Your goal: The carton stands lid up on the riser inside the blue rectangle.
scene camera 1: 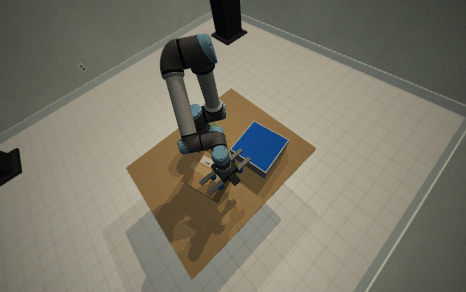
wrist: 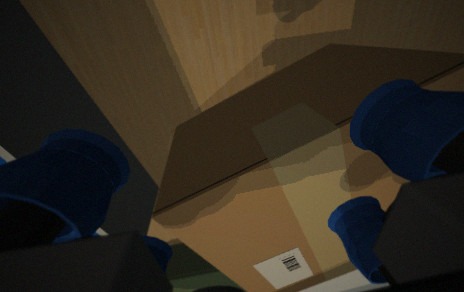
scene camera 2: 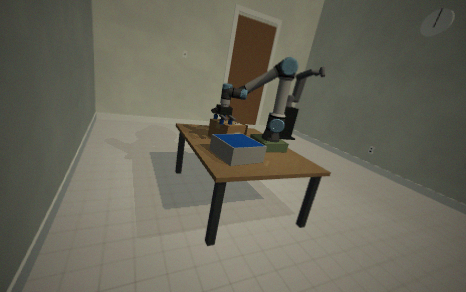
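Note:
The brown carton point(scene camera 1: 200, 174) point(scene camera 2: 217, 131) point(wrist: 225, 225) stands on the table beside the riser, with a pale tape strip and a white label on its upward face. The light grey riser point(scene camera 1: 265, 174) point(scene camera 2: 248, 155) stands apart from it, with the blue rectangle point(scene camera 1: 260, 145) point(scene camera 2: 239, 140) on its top. In the wrist view the riser's dark side shows at the left. My gripper point(scene camera 1: 226, 172) point(scene camera 2: 223, 120) point(wrist: 245, 190), with blue suction cups, hangs close above the carton's riser-side part and holds nothing. Some cups reach past the carton's edge. The arm and gripper hide part of the carton.
The wooden table point(scene camera 1: 295, 145) point(scene camera 2: 280, 167) carries the carton and riser. The arm stands on a green base block point(scene camera 2: 278, 146) near the riser and behind the carton. A dark pedestal point(scene camera 1: 227, 22) stands on the floor beyond the table.

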